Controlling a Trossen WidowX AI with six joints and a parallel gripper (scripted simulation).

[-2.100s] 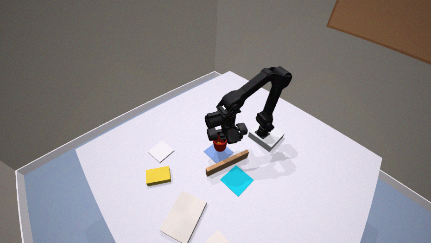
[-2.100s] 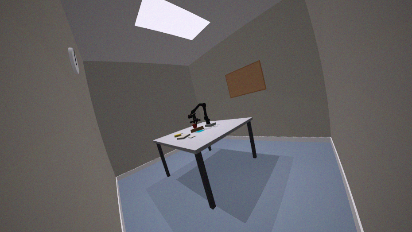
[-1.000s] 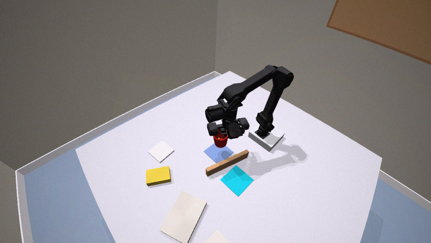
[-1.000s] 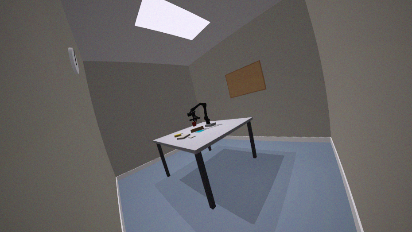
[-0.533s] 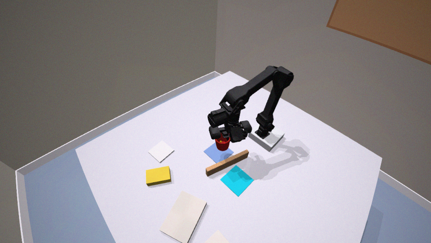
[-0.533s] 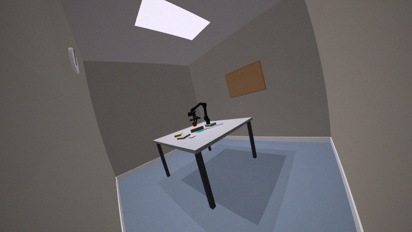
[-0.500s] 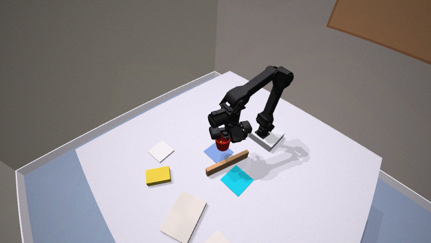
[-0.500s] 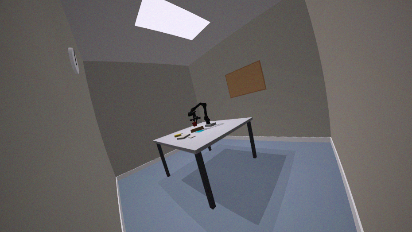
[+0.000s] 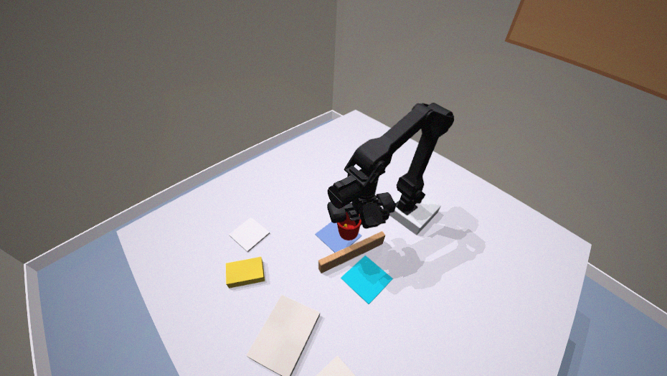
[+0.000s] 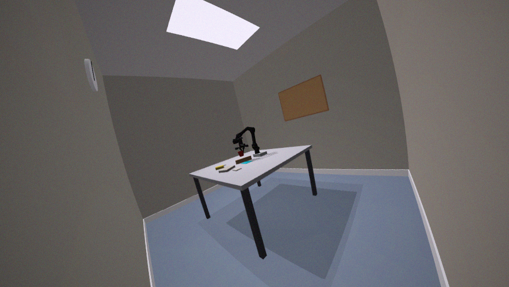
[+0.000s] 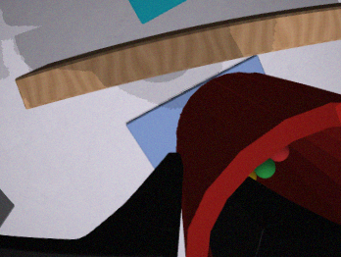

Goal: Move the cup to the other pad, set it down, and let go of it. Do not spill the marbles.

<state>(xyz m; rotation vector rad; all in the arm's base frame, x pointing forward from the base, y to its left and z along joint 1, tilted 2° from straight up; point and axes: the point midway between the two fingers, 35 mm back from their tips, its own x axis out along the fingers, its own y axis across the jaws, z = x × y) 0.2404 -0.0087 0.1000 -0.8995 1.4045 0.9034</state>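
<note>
My gripper tip is 3 cm short of the green marble, 3 cm to the left of it and 2 cm above it. Round my gripper tip: red cup (3 cm ahead, 2 cm to the right); pale blue pad (2 cm ahead, 6 cm to the right, 12 cm below); wooden bar (3 cm ahead, 3 cm to the left, 10 cm below).
</note>
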